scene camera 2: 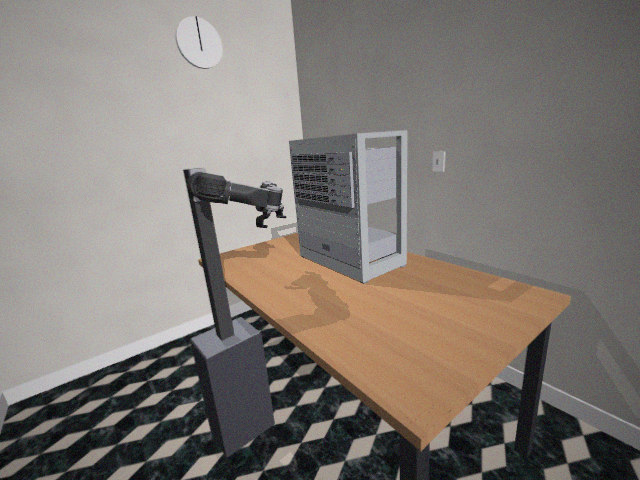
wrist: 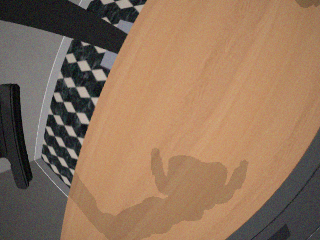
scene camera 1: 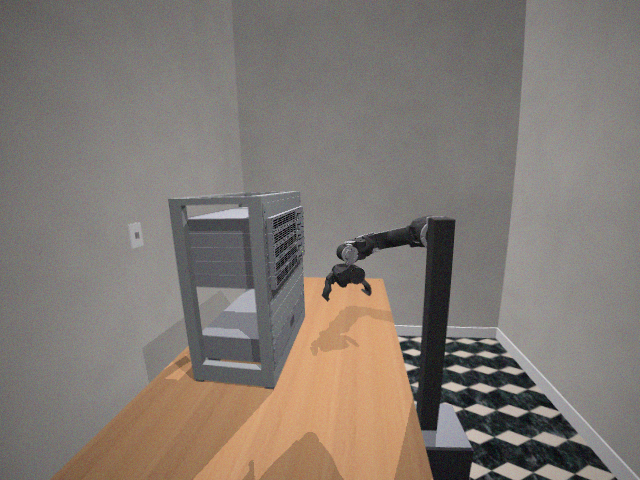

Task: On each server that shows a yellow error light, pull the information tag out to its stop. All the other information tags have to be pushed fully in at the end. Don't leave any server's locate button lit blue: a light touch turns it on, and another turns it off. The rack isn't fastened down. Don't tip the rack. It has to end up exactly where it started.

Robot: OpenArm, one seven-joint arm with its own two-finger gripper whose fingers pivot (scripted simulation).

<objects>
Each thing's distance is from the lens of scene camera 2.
dark post [scene camera 2: 202, 215]: 1.33 m
grey base [scene camera 2: 237, 376]: 1.57 m
The marked spots on the dark post and the grey base are 0.73 m apart.
</objects>
